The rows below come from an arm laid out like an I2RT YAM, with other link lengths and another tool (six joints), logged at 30 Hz.
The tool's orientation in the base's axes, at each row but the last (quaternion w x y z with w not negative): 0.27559 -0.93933 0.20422 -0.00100; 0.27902 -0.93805 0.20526 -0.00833; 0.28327 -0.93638 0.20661 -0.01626; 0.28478 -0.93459 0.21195 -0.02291; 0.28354 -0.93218 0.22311 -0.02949; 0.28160 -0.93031 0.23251 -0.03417; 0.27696 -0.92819 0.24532 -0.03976; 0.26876 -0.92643 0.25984 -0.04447; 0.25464 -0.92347 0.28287 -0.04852; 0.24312 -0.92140 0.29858 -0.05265; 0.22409 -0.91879 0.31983 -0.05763; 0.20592 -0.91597 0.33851 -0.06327
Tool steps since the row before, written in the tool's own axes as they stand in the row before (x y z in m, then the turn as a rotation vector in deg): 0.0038 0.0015 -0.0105 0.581 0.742 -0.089; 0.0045 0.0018 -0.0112 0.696 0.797 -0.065; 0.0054 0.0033 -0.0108 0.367 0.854 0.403; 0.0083 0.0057 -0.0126 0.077 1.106 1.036; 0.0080 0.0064 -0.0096 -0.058 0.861 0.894; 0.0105 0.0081 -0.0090 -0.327 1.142 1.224; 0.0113 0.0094 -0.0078 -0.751 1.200 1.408; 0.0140 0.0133 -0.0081 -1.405 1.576 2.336; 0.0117 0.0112 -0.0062 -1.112 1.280 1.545; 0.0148 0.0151 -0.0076 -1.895 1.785 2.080; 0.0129 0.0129 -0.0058 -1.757 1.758 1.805; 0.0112 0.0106 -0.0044 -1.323 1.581 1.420
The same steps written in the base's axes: 0.0017 -0.0080 0.0077 0.238 -0.837 -0.373; 0.0020 -0.0089 0.0081 0.326 -0.911 -0.434; 0.0021 -0.0103 0.0068 0.072 -0.578 -0.829; 0.0033 -0.0142 0.0068 -0.184 -0.317 -1.472; 0.0029 -0.0131 0.0040 -0.234 -0.151 -1.211; 0.0042 -0.0153 0.0025 -0.525 -0.068 -1.621; 0.0042 -0.0161 0.0009 -0.883 0.184 -1.781; 0.0042 -0.0205 -0.0008 -1.412 0.684 -2.730; 0.0027 -0.0171 -0.0008 -1.205 0.383 -1.914; 0.0023 -0.0223 -0.0013 -1.979 0.702 -2.587; 0.0015 -0.0191 -0.0011 -1.924 0.533 -2.335; 0.0011 -0.0160 -0.0007 -1.586 0.245 -1.921
